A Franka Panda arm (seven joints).
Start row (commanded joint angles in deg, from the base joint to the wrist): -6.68, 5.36, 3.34, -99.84, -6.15, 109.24, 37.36
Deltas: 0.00, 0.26, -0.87, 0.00, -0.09, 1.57, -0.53; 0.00, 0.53, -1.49, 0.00, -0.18, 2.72, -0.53; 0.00, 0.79, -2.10, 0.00, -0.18, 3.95, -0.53; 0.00, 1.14, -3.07, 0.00, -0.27, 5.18, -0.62; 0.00, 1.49, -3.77, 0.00, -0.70, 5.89, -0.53; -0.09, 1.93, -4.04, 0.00, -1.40, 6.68, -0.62; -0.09, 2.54, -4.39, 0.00, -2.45, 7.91, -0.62; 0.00, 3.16, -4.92, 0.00, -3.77, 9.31, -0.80
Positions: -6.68, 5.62, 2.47, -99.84, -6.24, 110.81, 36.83; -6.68, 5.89, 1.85, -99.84, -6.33, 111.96, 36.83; -6.68, 6.15, 1.24, -99.84, -6.33, 113.19, 36.83; -6.68, 6.50, 0.27, -99.84, -6.42, 114.42, 36.74; -6.68, 6.85, -0.43, -99.84, -6.85, 115.13, 36.83; -6.77, 7.29, -0.70, -99.84, -7.55, 115.92, 36.74; -6.77, 7.90, -1.05, -99.84, -8.60, 117.15, 36.74; -6.68, 8.52, -1.58, -99.84, -9.92, 118.55, 36.56
